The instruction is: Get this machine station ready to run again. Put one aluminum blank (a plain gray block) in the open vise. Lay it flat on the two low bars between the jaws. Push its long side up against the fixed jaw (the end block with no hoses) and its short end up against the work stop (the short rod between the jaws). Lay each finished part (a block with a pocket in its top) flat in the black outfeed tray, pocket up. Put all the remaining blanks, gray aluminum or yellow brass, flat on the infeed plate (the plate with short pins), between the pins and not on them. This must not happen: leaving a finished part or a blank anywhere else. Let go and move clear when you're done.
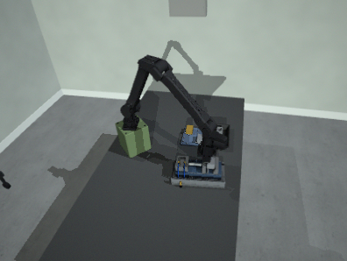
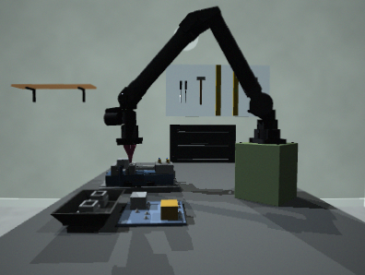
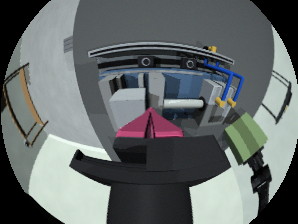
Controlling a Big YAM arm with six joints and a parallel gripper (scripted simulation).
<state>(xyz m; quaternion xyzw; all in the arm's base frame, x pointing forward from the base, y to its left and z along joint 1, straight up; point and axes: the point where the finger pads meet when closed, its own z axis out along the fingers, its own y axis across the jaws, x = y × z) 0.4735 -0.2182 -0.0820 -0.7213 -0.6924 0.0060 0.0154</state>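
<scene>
The gray aluminum blank is 3 cm ahead of my hand and 1 cm below it. Round my hand: vise (7 cm below, 4 cm behind); yellow brass blank (39 cm to the left, 11 cm behind, 8 cm below).
</scene>
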